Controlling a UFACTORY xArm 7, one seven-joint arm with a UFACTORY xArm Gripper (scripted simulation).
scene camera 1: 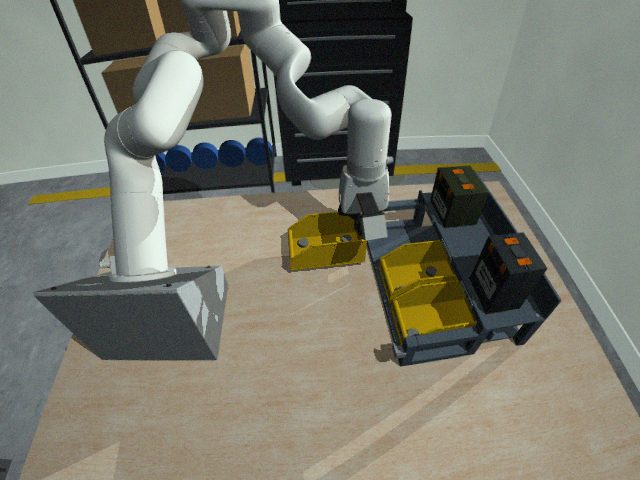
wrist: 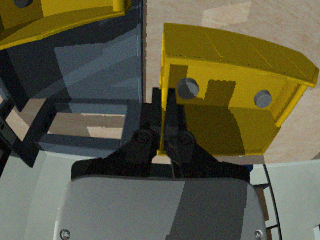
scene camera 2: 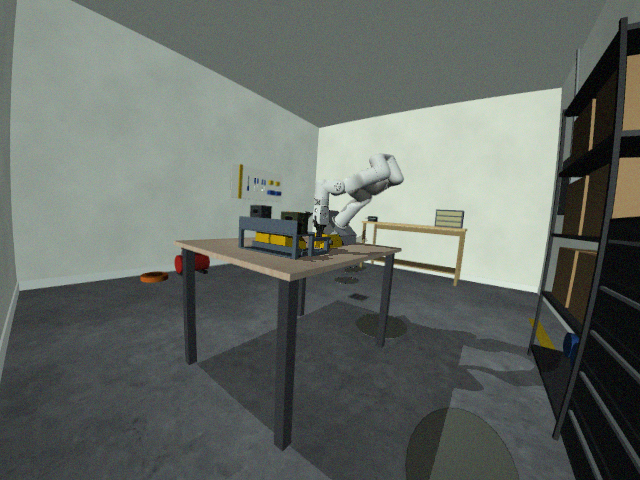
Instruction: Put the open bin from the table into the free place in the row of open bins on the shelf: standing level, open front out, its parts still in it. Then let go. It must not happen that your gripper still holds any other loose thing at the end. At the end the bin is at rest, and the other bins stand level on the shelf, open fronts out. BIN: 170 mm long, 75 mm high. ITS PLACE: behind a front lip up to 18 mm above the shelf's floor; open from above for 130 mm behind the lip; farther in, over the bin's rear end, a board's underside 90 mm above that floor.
Labels:
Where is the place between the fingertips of my gripper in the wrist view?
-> At 162, 101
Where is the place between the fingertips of my gripper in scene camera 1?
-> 361, 231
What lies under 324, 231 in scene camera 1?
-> A yellow open bin.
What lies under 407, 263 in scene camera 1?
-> A yellow open bin.

